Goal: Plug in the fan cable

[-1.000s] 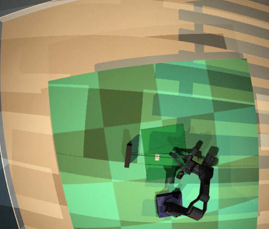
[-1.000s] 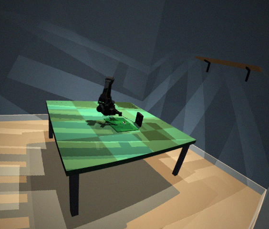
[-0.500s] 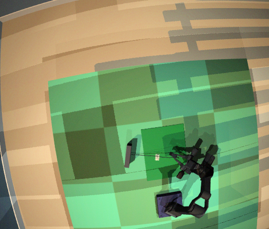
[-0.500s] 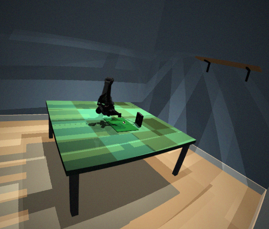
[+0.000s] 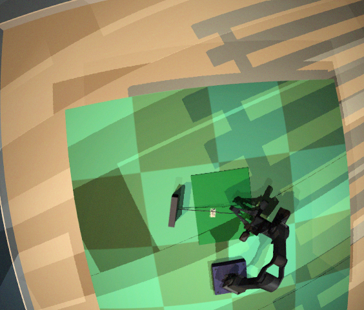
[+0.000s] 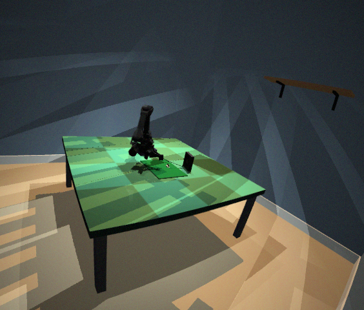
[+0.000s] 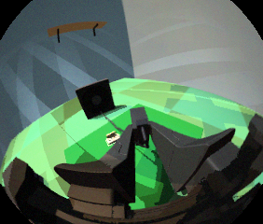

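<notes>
The green board lies 11 cm below my gripper tip, 4 cm to the left of it and 1 cm ahead of it. The rest, counted from my gripper tip: black fan: 23 cm to the left, 4 cm below, 2 cm ahead; then white four-pin header: 10 cm below, 9 cm to the left, 1 cm behind; then dark plug: 1 cm to the left, 1 cm below.
</notes>
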